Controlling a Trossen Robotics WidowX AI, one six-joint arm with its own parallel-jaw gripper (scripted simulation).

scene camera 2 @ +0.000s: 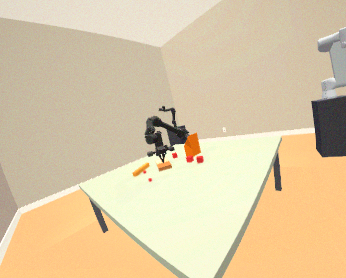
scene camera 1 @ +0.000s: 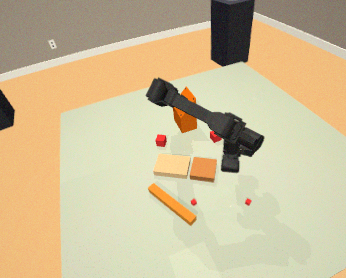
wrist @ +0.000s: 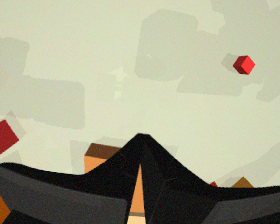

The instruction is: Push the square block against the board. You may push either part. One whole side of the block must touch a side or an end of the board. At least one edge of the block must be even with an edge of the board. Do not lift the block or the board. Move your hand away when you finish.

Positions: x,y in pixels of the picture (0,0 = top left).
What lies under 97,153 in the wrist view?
A brown square block.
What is the gripper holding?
Nothing.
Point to a pale tan slab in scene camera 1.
At 175,166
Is the gripper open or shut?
Shut.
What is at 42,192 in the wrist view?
The gripper.
